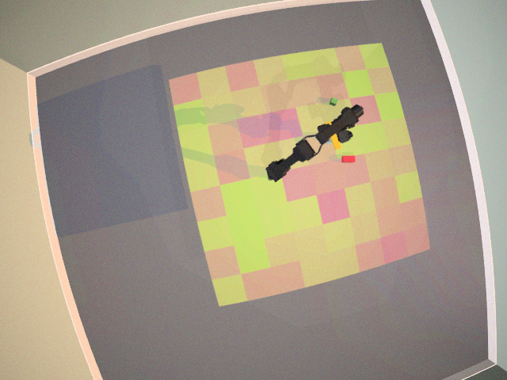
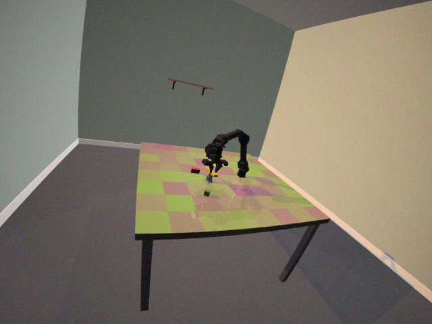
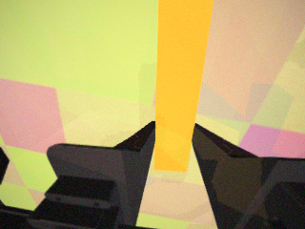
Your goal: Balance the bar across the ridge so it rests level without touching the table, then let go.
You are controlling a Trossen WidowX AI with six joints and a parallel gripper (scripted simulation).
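Now: gripper tip 3 cm to the left of the orange bar. Round my gripper tip: red block: 16 cm to the right, 8 cm ahead, 6 cm below; green cube: 17 cm to the left, 8 cm ahead, 6 cm below.
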